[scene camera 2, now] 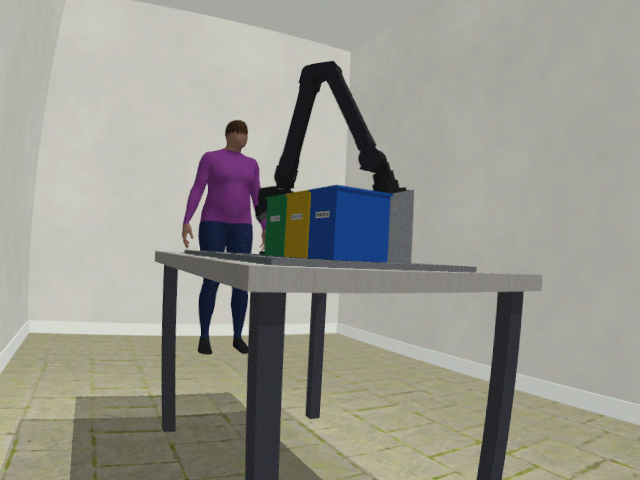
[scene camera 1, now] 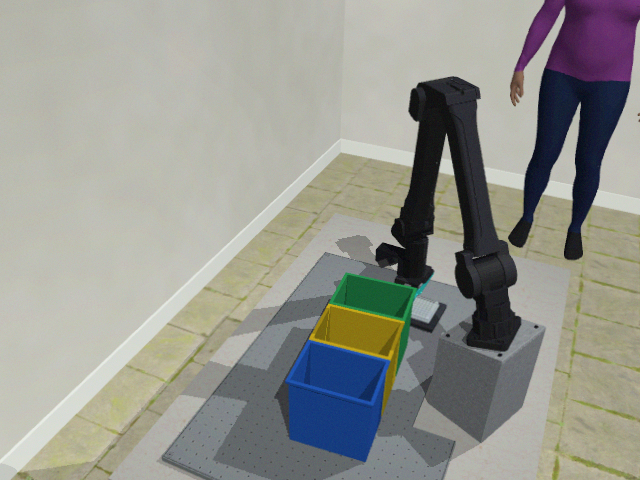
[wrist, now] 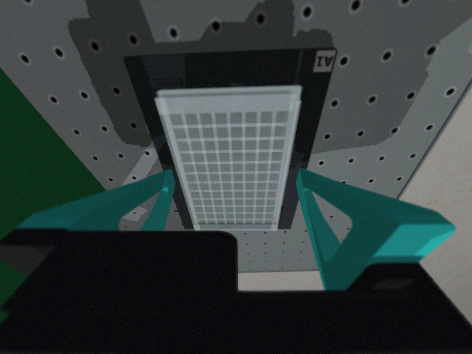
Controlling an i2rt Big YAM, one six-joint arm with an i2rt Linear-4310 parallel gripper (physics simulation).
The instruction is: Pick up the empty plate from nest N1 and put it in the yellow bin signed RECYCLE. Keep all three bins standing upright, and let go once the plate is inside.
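Frame: origin at the arm's base, x right, y back, z down, level; millimetres.
Seen in the pictures: gripper, fingertip midpoint: (wrist: 235, 176); arm's base at its link origin: (scene camera 1: 494, 333).
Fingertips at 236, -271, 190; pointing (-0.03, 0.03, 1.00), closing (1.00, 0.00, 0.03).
Pixels of each thing's top centre, then the offset from my fingertips to it, as dx, dy, dz. Level surfaces: height alone.
- yellow bin at its top centre: (scene camera 1: 357, 330) (scene camera 2: 323, 195) -337, +2, -155
- green bin at its top centre: (scene camera 1: 373, 295) (scene camera 2: 300, 199) -208, -22, -155
- blue bin at its top centre: (scene camera 1: 338, 370) (scene camera 2: 351, 191) -466, +26, -155
- perforated board at its surface level: dz +24
The clear, gridded plate (scene camera 1: 424, 309) (wrist: 231, 160) sits in its black nest (scene camera 1: 424, 326) (wrist: 215, 72), beside the green bin. The part of the nest's label that shows in the wrist view reads A1, upside down. My gripper (wrist: 235, 176) is open and points down above the plate, one teal finger towards each long side, with nothing between them. In scene camera 1 the fingers are partly hidden behind the green bin. The yellow bin (scene camera 1: 359, 330) (scene camera 2: 297, 232) stands upright between the green and blue bins; its sign is too small to read.
The green bin (scene camera 1: 374, 297) (scene camera 2: 276, 235) (wrist: 35, 145) and the blue bin (scene camera 1: 333, 413) (scene camera 2: 361, 227) stand upright in the same row. The grey arm pedestal (scene camera 1: 465, 382) (scene camera 2: 401, 232) stands beside the perforated board (scene camera 1: 217, 413). A person (scene camera 1: 589, 46) (scene camera 2: 230, 191) stands behind the table.
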